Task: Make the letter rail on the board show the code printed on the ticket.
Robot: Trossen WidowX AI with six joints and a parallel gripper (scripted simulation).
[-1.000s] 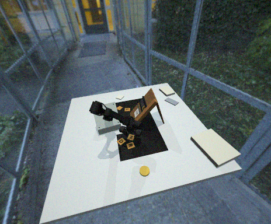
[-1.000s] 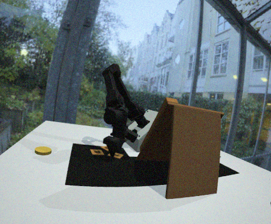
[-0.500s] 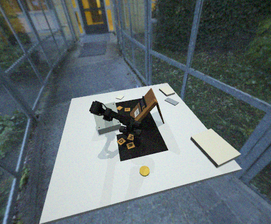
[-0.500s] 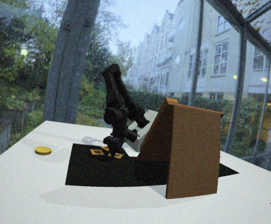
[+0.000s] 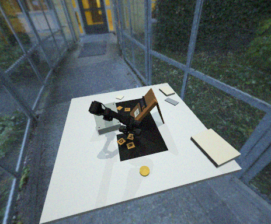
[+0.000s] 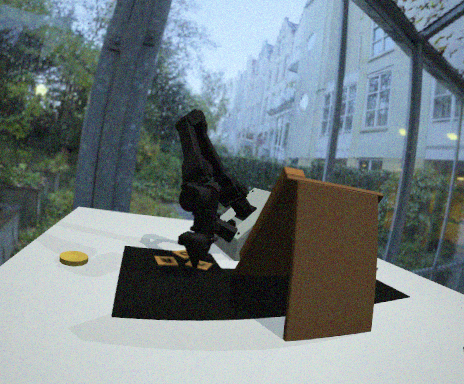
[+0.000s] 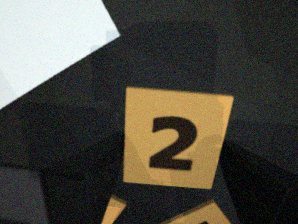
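Right now the tile r is 3 cm behind my gripper tip and 8 cm to the right of it. From my gripper tip the other things lie so: black mat: 5 cm ahead, 17 cm to the left, 1 cm below; then white ticket: 13 cm ahead, 21 cm to the left, 8 cm above; then orange tile marked 2: right at my gripper tip.
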